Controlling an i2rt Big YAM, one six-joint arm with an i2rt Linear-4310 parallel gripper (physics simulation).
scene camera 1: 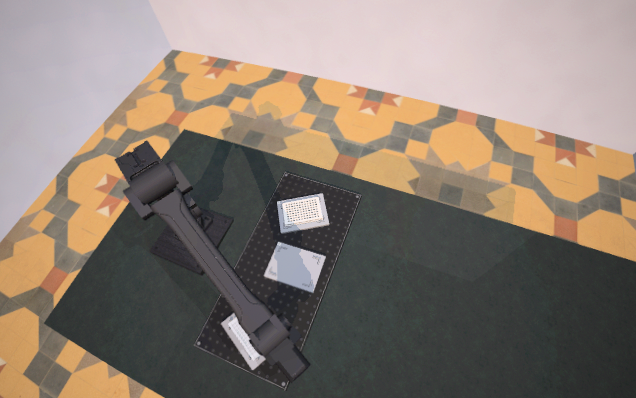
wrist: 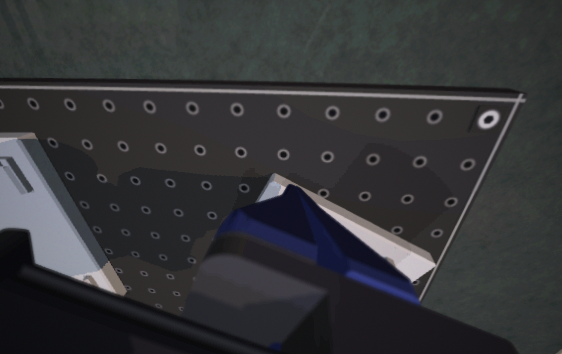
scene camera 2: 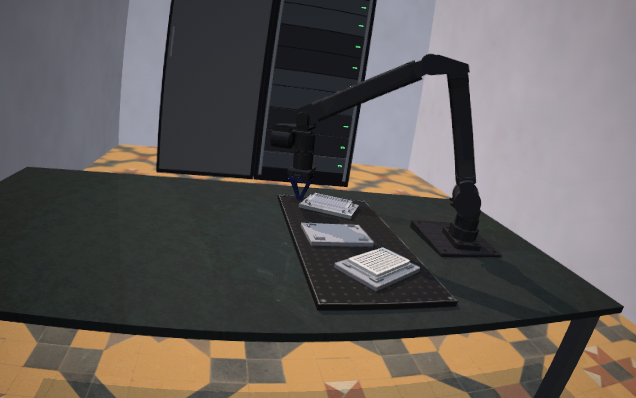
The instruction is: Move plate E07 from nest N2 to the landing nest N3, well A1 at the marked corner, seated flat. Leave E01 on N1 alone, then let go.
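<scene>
My gripper (scene camera 2: pixel 300 198) (wrist: pixel 289 195) is shut and empty; its blue fingertips meet at the left end of the far nest (scene camera 2: pixel 327 212) (wrist: pixel 372 239) in scene camera 2, low over it or beside it; whether they touch is unclear. A white plate (scene camera 1: pixel 242 338) (scene camera 2: pixel 328 202) sits on that nest, partly under the arm in scene camera 1 and hidden behind the fingers in the wrist view. The middle nest (scene camera 1: pixel 310 270) (scene camera 2: pixel 340 234) (wrist: pixel 45 215) holds no plate. A cream well plate (scene camera 1: pixel 301 211) (scene camera 2: pixel 379 261) lies on the third nest (scene camera 1: pixel 281 225) (scene camera 2: pixel 377 285). Plate labels, nest labels and A1 marks are unreadable.
The nests stand on a black perforated board (scene camera 1: pixel 345 200) (scene camera 2: pixel 400 298) (wrist: pixel 320 130) on the dark green table (scene camera 1: pixel 425 310) (scene camera 2: pixel 150 260) (wrist: pixel 200 40). The arm's base (scene camera 1: pixel 170 255) (scene camera 2: pixel 430 239) stands beside the board. A tall cabinet (scene camera 2: pixel 215 90) is behind the table.
</scene>
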